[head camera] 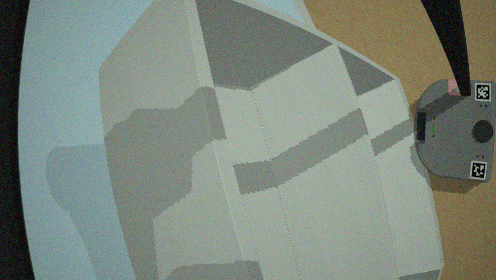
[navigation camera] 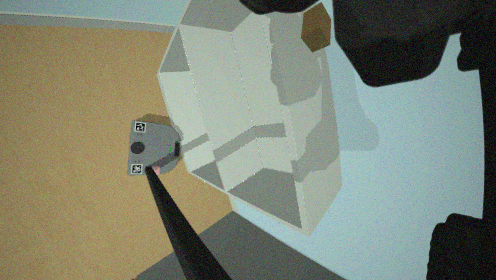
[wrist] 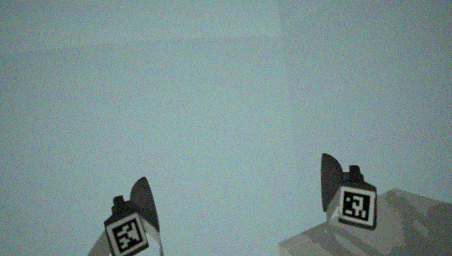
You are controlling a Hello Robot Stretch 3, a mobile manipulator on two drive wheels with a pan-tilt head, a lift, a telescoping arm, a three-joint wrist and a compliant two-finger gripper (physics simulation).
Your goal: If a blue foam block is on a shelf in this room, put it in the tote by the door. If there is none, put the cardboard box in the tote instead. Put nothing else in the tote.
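Where they show: gripper, fingertip midpoint: (wrist: 236,185); robot's base, link origin: (head camera: 480,131) (navigation camera: 137,146).
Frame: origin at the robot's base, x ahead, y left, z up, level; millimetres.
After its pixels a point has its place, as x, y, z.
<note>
My gripper (wrist: 236,185) @[-17, -416, 1208] is open in the wrist view, its two fingertips wide apart in front of a pale blue wall with no object between them. A pale grey-white shelf unit (head camera: 140,70) @[-442, 58, 1060] (navigation camera: 320,185) @[-416, 48, 1060] (wrist: 305,245) @[-101, -535, 1060] shows tilted in the head and navigation views, and its corner shows low at the right in the wrist view, beyond the right finger. A small brown box (navigation camera: 316,35) @[-297, -331, 1095] is at the top panel of the unit in the navigation view, beside dark arm and wrist parts. No blue foam block and no tote show in these views.
My round-fronted grey base (head camera: 450,125) @[-122, 11, 159] (navigation camera: 155,145) @[-97, -22, 160] stands on the tan floor (head camera: 370,30) @[-497, 401, 0] (navigation camera: 65,125) @[391, -103, 0] close to the unit's front. The black mast (head camera: 450,40) @[-69, 116, 854] (navigation camera: 185,225) @[-74, 116, 947] rises from it. Pale blue wall (head camera: 60,90) @[-639, 39, 1138] (navigation camera: 415,150) @[-594, -69, 1269] lies behind the unit. A dark grey surface (navigation camera: 240,245) @[-665, 700, 403] is beside it.
</note>
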